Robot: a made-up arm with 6 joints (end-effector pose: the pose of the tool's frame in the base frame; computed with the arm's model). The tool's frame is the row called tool. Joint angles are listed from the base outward.
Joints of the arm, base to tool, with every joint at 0 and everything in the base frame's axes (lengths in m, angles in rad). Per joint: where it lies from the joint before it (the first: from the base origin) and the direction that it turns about. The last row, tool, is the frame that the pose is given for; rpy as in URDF.
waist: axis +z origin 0 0 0.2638
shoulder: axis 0 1 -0.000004 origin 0 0 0
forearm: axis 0 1 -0.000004 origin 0.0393 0 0.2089
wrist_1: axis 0 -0.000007 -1 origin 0.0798 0 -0.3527
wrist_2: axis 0 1 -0.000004 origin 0 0 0
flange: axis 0 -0.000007 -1 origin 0.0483 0 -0.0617
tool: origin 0 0 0 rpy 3.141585 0 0
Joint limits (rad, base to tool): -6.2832..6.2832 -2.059..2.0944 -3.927..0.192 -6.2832..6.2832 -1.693..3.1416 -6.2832..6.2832
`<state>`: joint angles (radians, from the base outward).
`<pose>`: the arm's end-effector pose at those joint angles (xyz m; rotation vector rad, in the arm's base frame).
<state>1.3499 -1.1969 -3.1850 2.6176 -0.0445 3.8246</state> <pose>-0.1025 -0.5730 0.4767 1.0869 0.7620 -1.4004</pose>
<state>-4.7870 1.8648 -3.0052 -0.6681 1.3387 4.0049</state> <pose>0.0736 0.5781 0.0306 -1.0718 2.3409 -0.5569</pose>
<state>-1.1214 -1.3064 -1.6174 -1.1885 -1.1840 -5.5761</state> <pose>-0.0348 0.2332 0.7031 0.1199 1.2331 1.4791</pose>
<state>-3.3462 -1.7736 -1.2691 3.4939 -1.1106 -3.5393</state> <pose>0.1777 -0.0639 0.5962 0.2950 -1.1694 -0.1999</pose>
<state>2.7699 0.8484 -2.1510 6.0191 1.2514 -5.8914</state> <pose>-0.5509 0.2269 0.2982 -1.0312 -2.8850 -0.3885</pose>
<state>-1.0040 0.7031 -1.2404 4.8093 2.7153 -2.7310</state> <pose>0.1510 -0.3660 0.1633 -0.5344 -0.5031 0.9565</pose>
